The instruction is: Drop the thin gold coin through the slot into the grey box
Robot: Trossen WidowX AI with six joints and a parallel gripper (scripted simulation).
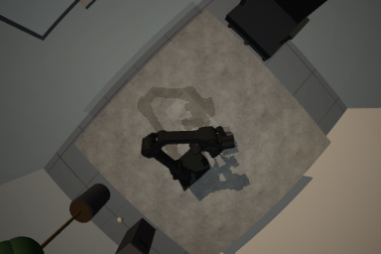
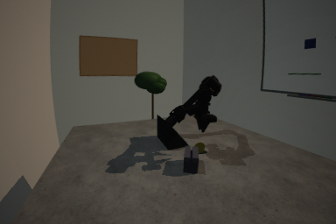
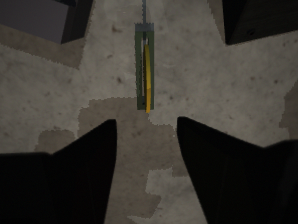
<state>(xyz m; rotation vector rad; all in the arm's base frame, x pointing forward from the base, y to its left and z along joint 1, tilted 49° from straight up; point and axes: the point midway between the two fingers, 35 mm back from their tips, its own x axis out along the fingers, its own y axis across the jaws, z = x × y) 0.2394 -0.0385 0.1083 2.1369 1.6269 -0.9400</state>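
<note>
The gold coin lies 10 cm below my gripper tip and 1 cm behind it.
</note>
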